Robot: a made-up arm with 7 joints.
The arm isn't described. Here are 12 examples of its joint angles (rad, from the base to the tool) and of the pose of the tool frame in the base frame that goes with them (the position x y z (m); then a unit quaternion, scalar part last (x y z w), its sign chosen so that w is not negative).
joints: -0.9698 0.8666 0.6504 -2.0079 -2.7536 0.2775 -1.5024
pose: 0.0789 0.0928 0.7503 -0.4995 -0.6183 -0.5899 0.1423
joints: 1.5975 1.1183 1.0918 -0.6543 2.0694 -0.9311 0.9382
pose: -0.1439 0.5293 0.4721 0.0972 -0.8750 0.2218 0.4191
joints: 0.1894 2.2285 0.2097 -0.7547 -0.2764 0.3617 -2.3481
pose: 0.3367 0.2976 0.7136 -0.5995 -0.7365 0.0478 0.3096
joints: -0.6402 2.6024 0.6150 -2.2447 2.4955 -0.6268 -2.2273
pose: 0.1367 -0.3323 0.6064 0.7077 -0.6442 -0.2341 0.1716
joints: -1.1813 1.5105 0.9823 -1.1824 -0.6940 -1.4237 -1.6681
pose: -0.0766 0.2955 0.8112 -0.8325 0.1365 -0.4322 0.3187
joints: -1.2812 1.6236 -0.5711 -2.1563 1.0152 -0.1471 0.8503
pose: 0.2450 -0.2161 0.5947 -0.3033 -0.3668 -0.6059 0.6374
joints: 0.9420 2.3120 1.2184 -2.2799 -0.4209 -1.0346 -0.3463
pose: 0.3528 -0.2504 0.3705 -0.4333 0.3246 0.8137 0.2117
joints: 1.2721 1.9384 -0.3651 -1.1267 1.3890 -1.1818 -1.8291
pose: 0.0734 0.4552 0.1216 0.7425 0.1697 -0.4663 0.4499
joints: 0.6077 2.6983 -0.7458 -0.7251 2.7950 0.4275 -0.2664
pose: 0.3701 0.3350 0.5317 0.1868 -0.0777 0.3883 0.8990
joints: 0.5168 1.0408 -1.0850 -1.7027 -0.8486 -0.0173 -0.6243
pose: 0.0746 0.0039 -0.0923 0.3317 0.0577 -0.8332 0.4386
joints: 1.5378 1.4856 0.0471 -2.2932 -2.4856 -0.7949 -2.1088
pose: 0.1070 0.0667 0.0259 -0.1960 0.4806 0.3597 0.7754
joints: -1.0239 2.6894 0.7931 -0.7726 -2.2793 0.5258 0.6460
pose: -0.3716 -0.0300 0.8047 -0.6375 0.0557 -0.7543 0.1466
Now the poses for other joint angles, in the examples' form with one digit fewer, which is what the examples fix.
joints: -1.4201 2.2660 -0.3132 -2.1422 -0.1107 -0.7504 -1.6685
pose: 0.125 -0.169 0.750 -0.824 0.216 -0.013 0.523
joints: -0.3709 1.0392 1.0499 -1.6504 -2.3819 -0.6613 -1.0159
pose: 0.147 0.301 0.713 -0.862 -0.499 0.032 0.090
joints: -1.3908 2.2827 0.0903 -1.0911 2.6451 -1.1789 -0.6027
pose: -0.166 0.110 0.927 0.180 0.974 -0.077 0.115
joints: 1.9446 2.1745 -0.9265 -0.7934 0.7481 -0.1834 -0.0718
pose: -0.147 0.506 0.411 0.285 0.897 -0.204 0.271
